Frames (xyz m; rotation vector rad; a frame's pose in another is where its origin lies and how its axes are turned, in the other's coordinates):
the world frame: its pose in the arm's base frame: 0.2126 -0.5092 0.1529 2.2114 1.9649 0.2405
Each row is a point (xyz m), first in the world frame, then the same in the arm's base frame.
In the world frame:
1: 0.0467 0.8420 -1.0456
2: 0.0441 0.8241 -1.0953
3: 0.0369 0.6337 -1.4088
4: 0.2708 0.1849 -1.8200
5: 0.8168 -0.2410 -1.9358
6: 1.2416 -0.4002 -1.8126
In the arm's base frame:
1: 0.7858 -0.5364 1.3674
2: 0.7566 -0.5358 1.4115
3: 0.4986 -0.5141 1.6714
4: -0.0035 -0.2211 1.9668
5: -0.3778 0.3727 1.9822
6: -0.4529 0.8101 1.8273

